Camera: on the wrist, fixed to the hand. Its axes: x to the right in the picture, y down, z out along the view.
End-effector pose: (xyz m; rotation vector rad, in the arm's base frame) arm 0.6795 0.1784 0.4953 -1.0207 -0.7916 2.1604
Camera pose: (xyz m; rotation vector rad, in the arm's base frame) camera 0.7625 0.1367 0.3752 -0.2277 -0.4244 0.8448
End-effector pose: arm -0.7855 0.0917 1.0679 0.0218 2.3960 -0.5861
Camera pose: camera -0.8277 0.2262 1.1244 1.4336 -1.9615 1.8762
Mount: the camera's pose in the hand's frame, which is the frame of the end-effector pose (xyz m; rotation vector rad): -0.0195 0.0911 -0.1199 0.5832 0.2992 -1.4296
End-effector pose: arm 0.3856 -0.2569 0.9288 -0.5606 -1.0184 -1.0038
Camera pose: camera 0.5150 -0.3008 0.8627 0.9535 -1.3266 -1.8095
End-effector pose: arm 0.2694 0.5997 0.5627 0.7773 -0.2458 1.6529
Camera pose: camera 0.1429 0.6287 0.4839 0.7860 0.8753 0.4030
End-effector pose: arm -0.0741 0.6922 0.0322 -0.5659 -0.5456 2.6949
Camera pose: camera -0.0262 0.6408 -0.1024 -0.2161 0.0162 1.2531
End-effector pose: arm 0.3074 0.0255 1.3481 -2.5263 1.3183 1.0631
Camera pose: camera 0.2956 -0.0639 1.4703 -2.2525 -0.3248 -0.0274
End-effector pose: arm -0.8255 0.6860 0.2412 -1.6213 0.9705 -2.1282
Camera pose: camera -0.9459 0.6712 0.1498 1.2854 0.8048 2.1071
